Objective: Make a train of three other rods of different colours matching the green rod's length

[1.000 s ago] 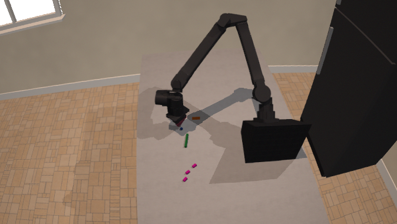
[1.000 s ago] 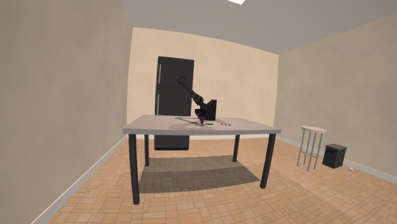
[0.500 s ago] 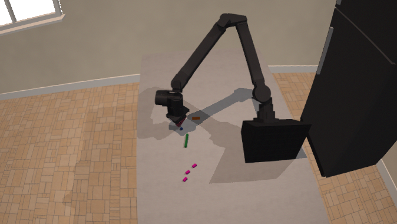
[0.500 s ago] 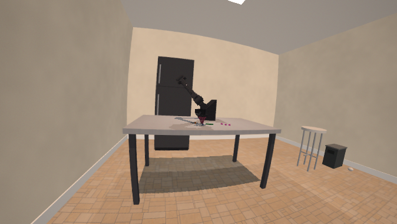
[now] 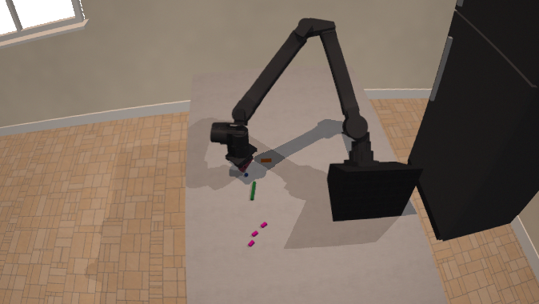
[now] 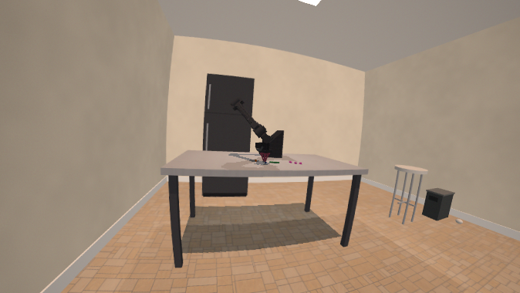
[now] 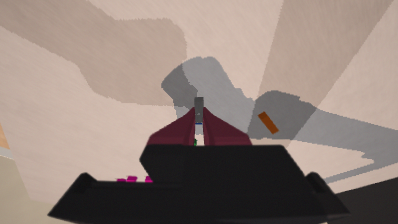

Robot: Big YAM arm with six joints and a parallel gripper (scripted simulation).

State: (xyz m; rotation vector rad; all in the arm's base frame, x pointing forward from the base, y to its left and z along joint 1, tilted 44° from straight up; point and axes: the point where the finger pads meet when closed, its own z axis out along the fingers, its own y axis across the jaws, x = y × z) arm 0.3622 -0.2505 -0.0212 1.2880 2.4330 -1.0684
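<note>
My hand is right at the grey rod. The rest, counted from my hand: blue rod: 20 mm to the left, 20 mm below, 10 mm behind; green rod: 90 mm to the left, 20 mm below, 20 mm behind; orange rod: 100 mm behind, 40 mm to the right, 20 mm below.
</note>
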